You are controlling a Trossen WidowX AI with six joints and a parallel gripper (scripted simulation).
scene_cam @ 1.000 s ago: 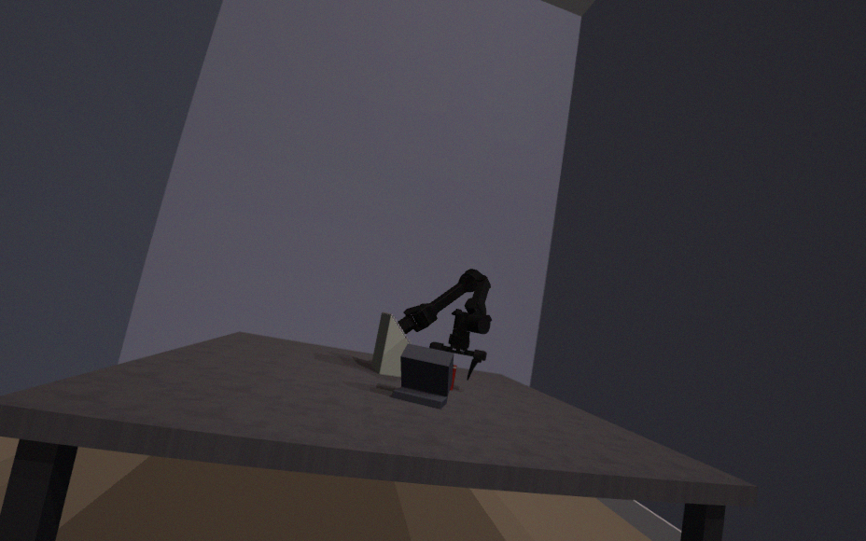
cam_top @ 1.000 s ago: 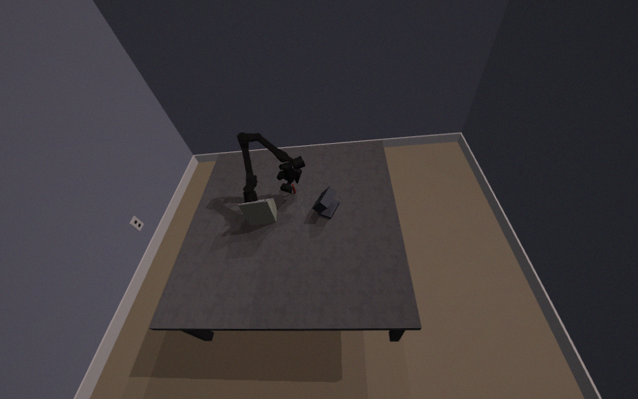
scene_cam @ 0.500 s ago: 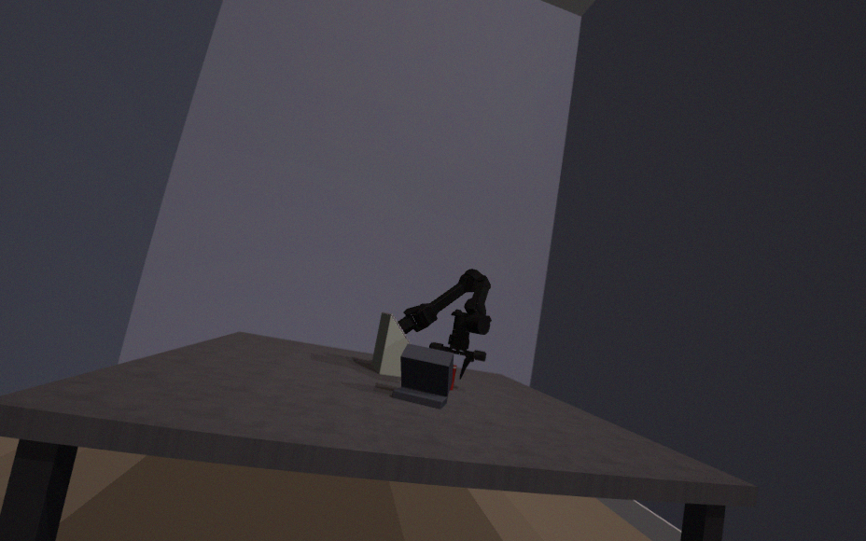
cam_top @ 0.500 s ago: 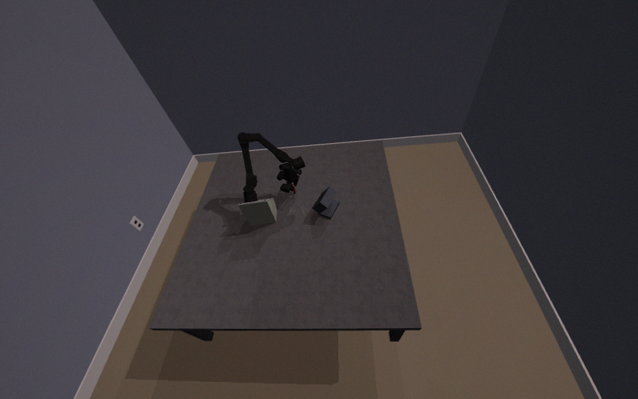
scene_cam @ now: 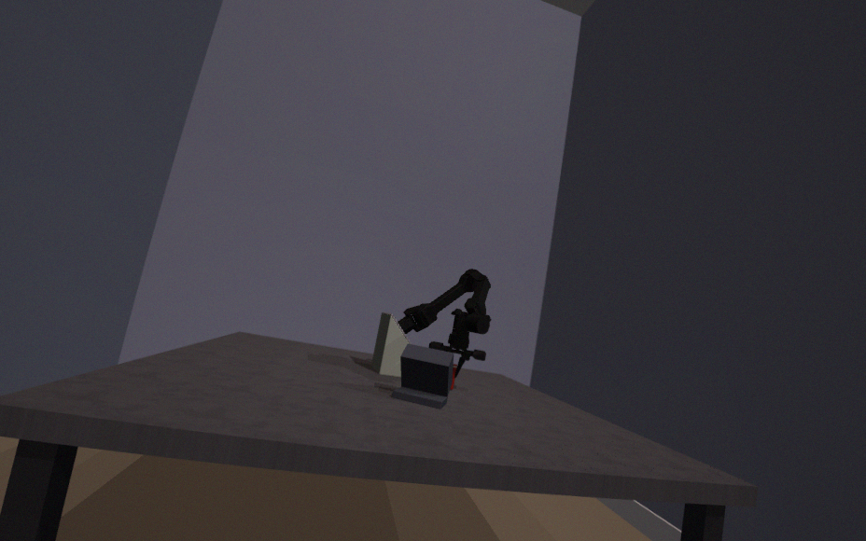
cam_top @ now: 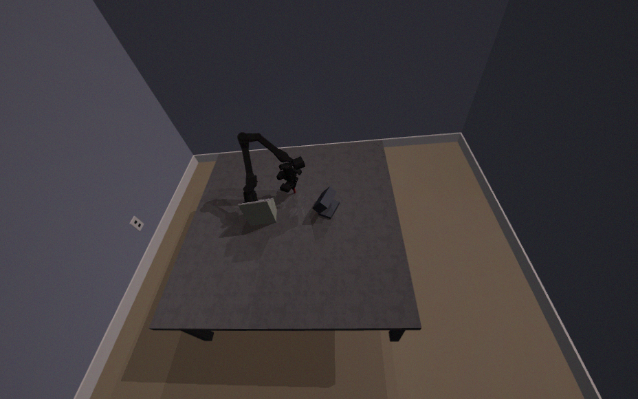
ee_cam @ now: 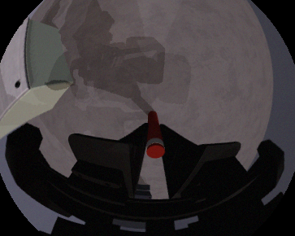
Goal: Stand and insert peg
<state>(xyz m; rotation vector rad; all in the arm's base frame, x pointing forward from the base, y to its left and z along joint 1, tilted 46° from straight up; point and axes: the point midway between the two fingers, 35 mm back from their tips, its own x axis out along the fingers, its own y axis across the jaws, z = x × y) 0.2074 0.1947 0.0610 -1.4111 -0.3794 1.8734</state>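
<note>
Right now my gripper tip is 21 cm short of the panel, 14 cm to the left of it and 4 cm below it. From my gripper tip the other things lie so: red peg (2 cm above).
</note>
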